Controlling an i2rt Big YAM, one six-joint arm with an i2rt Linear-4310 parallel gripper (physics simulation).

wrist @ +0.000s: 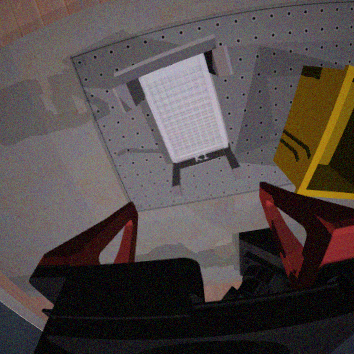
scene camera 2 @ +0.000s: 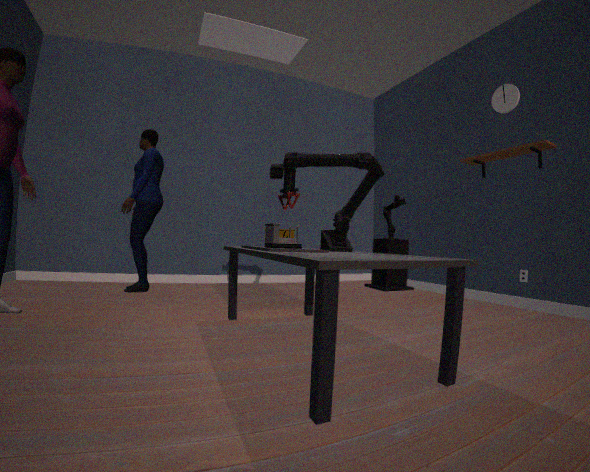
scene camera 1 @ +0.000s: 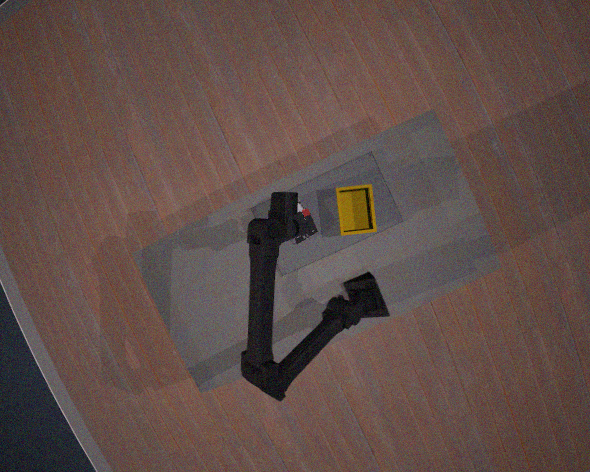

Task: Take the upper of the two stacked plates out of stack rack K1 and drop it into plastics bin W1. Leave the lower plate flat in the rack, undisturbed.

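Pixels of known places: gripper, between the fingertips: (wrist: pixel 195 198) (scene camera 2: pixel 288 209); arm's base, origin of its link: (wrist: pixel 267 272) (scene camera 2: pixel 336 239) (scene camera 1: pixel 365 299).
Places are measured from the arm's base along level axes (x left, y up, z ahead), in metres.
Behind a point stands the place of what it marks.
Note:
A white gridded plate (wrist: pixel 185 107) @(x 0.144, y -0.006, z 0.386 m) lies in stack rack K1 (wrist: pixel 167 56) @(x 0.154, y 0.060, z 0.447 m), left of the bin in the wrist view; it is the upper plate, and the lower one is hidden beneath it. The rack's grey wall stands at the plate's far end and its K1 label at the near end. The yellow plastics bin W1 (scene camera 1: pixel 355 210) @(x -0.084, y -0.052, z 0.325 m) (scene camera 2: pixel 286 233) @(x -0.011, y 0.020, z 0.306 m) (wrist: pixel 302 135) @(x -0.016, y -0.002, z 0.330 m) stands to the right of the rack, open at the top. My gripper (scene camera 2: pixel 288 207) @(x 0.146, y 0.138, z 0.351 m) (wrist: pixel 195 198) @(x 0.146, y 0.138, z 0.351 m) is open and empty, pointing down, high above the table and apart from the rack. In scene camera 1 the arm hides most of the rack.
The perforated board (scene camera 1: pixel 300 260) @(x 0.185, y -0.058, z 0.215 m) (wrist: pixel 150 197) @(x 0.234, y -0.058, z 0.214 m) under rack and bin lies on the grey table (scene camera 1: pixel 210 300) @(x 0.604, y -0.071, z 0.181 m) (scene camera 2: pixel 395 259) @(x 0.790, y -0.071, z 0.178 m). The arm's base (scene camera 1: pixel 367 295) @(x -0.011, y 0.038, z 0.022 m) (scene camera 2: pixel 336 241) @(x 0.041, y -0.014, z 0.023 m) stands at one table edge. A person in blue (scene camera 2: pixel 147 200) and a person in pink (scene camera 2: pixel 7 125) stand beyond the table.

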